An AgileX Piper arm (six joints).
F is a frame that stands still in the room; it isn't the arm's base.
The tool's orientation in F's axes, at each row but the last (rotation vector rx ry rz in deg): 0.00 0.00 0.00; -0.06 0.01 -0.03; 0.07 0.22 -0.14; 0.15 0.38 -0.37; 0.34 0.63 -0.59; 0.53 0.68 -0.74; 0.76 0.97 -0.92; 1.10 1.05 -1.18; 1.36 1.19 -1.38; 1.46 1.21 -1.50
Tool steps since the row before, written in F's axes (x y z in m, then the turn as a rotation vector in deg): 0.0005 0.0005 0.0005 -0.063 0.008 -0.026; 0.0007 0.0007 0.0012 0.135 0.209 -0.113; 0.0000 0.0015 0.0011 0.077 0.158 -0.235; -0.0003 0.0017 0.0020 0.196 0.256 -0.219; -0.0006 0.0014 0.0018 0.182 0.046 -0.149; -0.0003 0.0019 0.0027 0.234 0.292 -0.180; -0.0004 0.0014 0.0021 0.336 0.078 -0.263; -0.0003 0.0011 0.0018 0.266 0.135 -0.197; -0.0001 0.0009 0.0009 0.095 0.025 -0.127; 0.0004 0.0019 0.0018 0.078 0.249 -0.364
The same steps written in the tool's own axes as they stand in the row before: 0.0005 0.0005 0.0005 -0.063 0.008 -0.026; 0.0007 0.0007 0.0012 0.135 0.209 -0.113; 0.0000 0.0015 0.0011 0.078 0.158 -0.235; -0.0003 0.0017 0.0020 0.196 0.257 -0.218; -0.0006 0.0014 0.0018 0.183 0.047 -0.147; -0.0004 0.0019 0.0027 0.232 0.293 -0.180; -0.0005 0.0014 0.0021 0.339 0.080 -0.258; -0.0004 0.0011 0.0018 0.267 0.137 -0.195; -0.0001 0.0009 0.0009 0.097 0.024 -0.126; 0.0003 0.0020 0.0018 0.079 0.242 -0.369
